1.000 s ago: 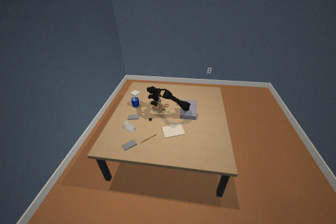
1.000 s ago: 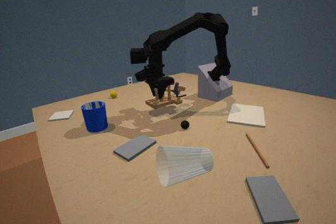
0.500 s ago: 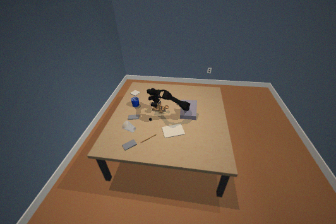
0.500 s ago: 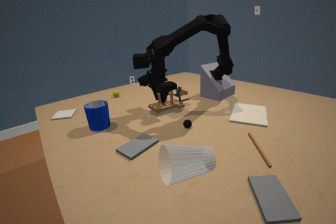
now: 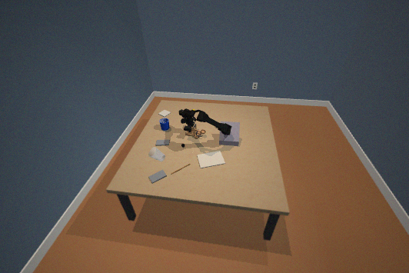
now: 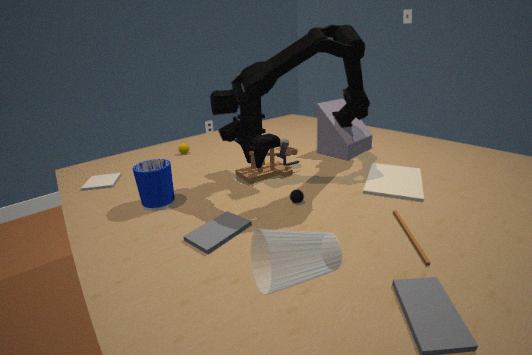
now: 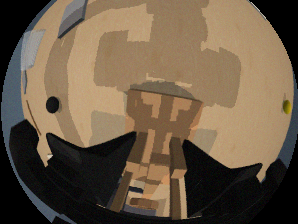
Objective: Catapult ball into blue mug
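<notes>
The black ball lies 19 cm to the left of my gripper tip, 2 cm below it and 2 cm ahead of it. From my gripper tip the other things lie so: yellow ball: 36 cm to the right, 7 cm ahead, 1 cm below; blue mug: 28 cm ahead, 3 cm to the right, 1 cm below; wooden catapult: 7 cm behind, 3 cm to the left, 2 cm above.
</notes>
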